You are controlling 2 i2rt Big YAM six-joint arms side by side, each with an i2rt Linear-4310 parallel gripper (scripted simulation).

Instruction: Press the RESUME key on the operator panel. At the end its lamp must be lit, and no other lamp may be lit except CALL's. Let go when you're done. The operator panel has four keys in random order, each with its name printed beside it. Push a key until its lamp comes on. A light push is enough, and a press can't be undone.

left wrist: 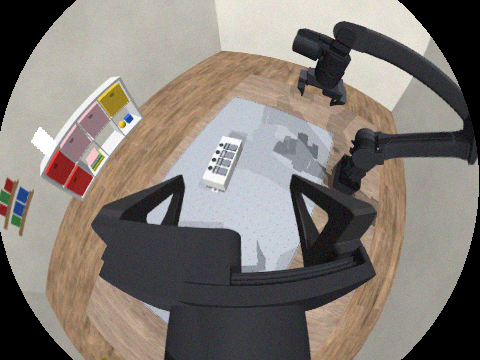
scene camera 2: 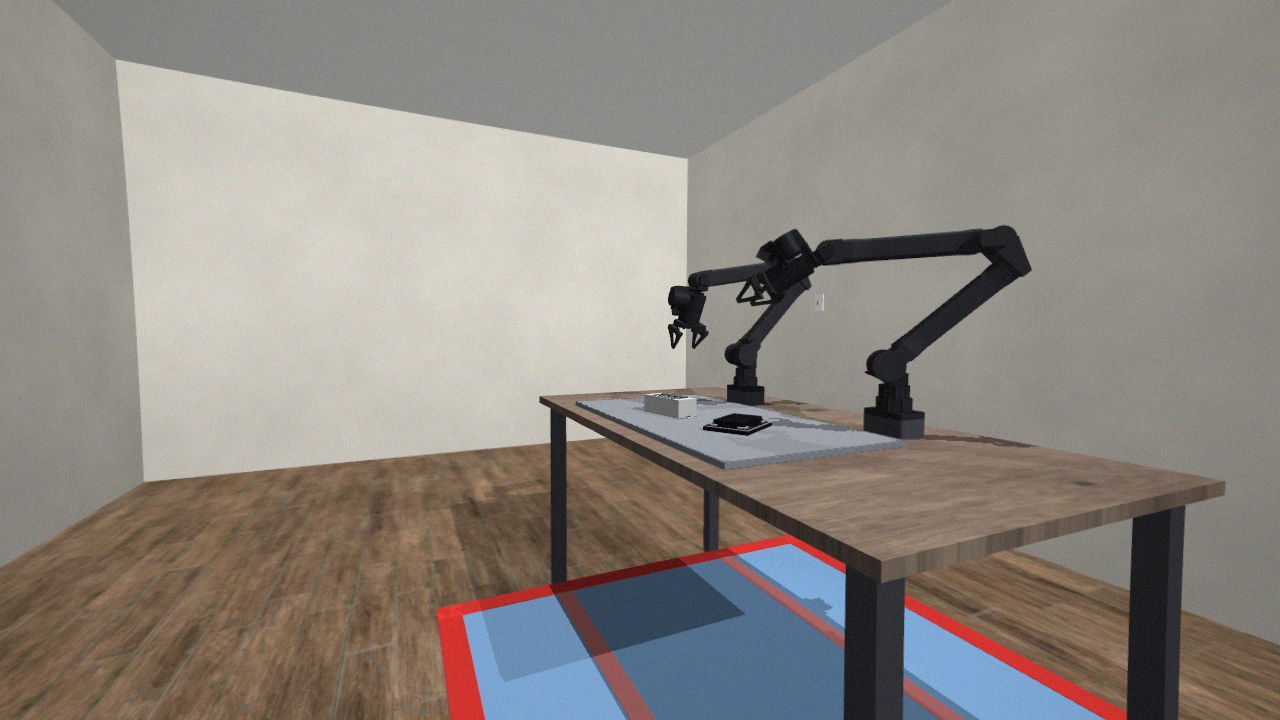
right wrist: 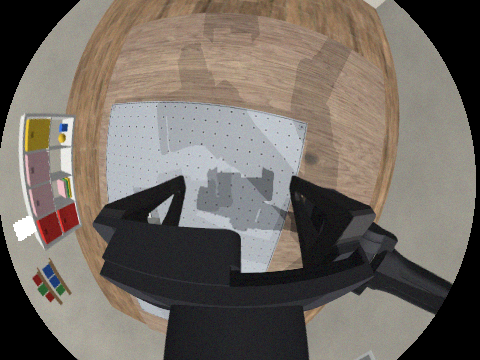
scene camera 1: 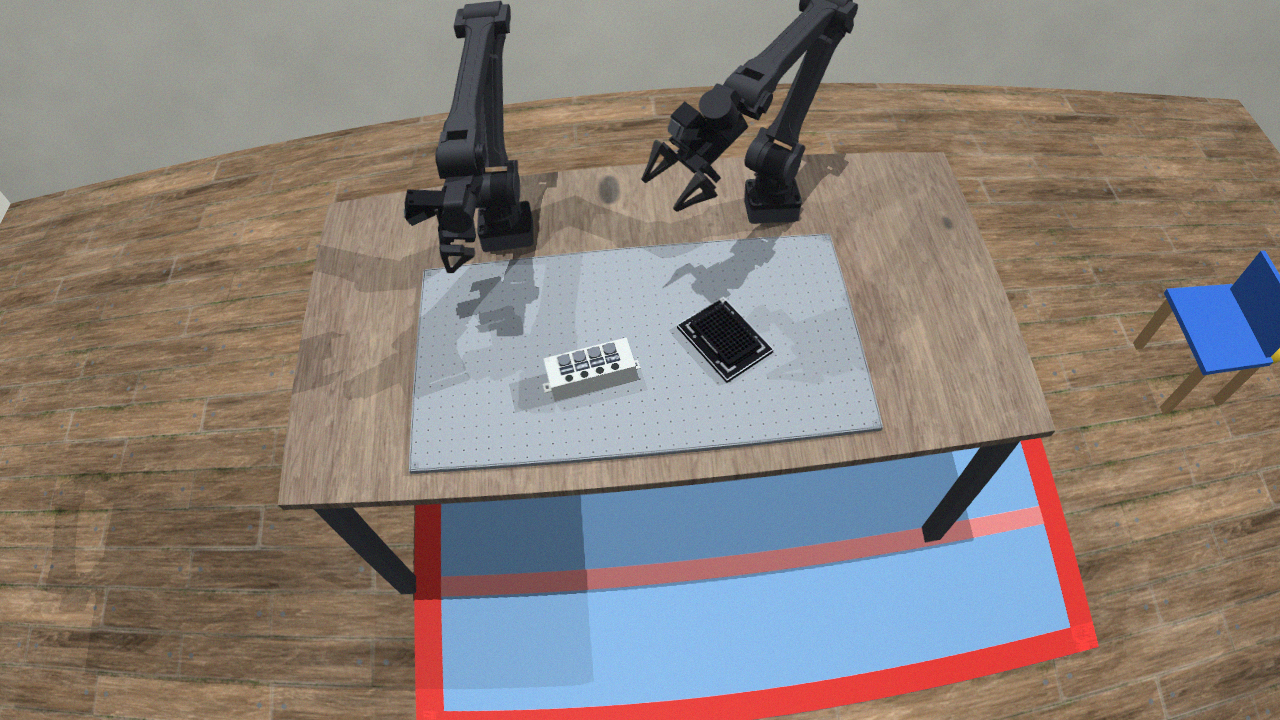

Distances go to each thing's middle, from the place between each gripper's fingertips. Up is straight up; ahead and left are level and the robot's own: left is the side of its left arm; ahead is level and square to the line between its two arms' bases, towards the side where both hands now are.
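My left gripper (scene camera 1: 658, 195) is 300 mm above the white operator panel (scene camera 1: 591, 375), and it's 140 mm short of the panel and 170 mm to the left of it. As for my right gripper (scene camera 1: 447, 255), that one's 15 cm above the panel, 25 cm to the right of it and 18 cm short of it.
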